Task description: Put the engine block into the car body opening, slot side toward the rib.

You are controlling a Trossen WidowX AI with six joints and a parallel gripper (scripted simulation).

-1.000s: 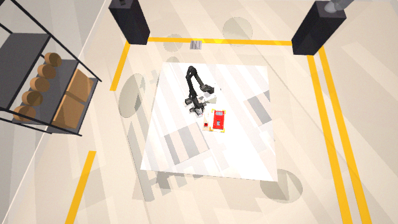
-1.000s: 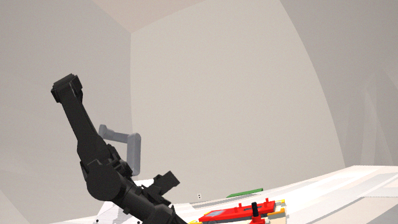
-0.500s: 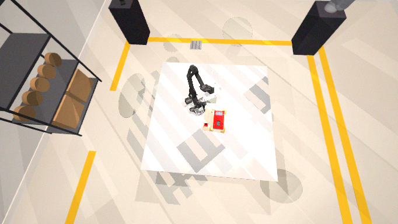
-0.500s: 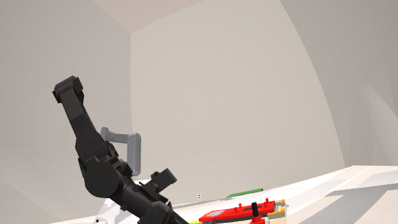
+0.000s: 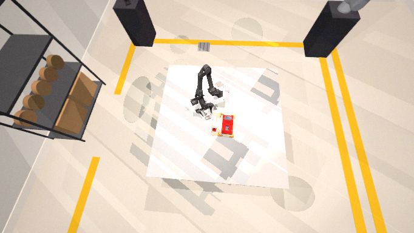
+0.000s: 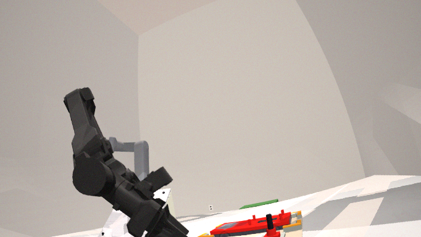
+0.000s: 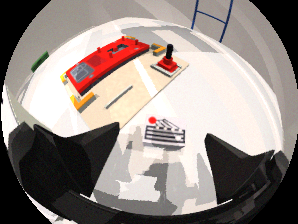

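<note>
Now: gripper tip 4 cm above the grey engine block and 1 cm short of it.
</note>
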